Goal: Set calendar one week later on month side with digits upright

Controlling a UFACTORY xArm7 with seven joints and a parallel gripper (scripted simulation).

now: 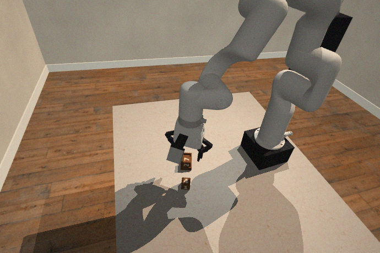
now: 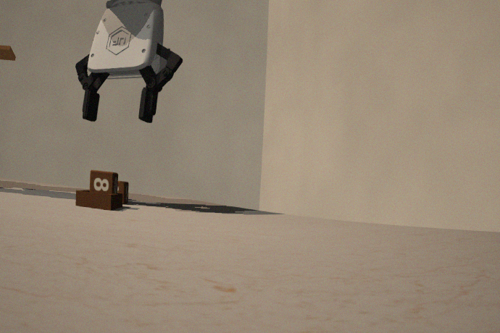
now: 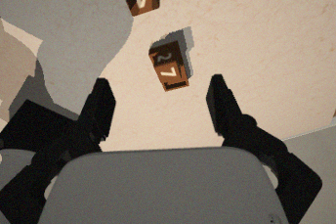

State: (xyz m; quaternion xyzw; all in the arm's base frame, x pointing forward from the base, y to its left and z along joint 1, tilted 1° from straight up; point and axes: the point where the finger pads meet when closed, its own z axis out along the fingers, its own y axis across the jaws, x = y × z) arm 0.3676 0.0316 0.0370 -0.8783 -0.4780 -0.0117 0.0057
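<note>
Right now my hand is 2 cm past the brown calendar tray, 5 cm to the left of it and 11 cm above it.
</note>
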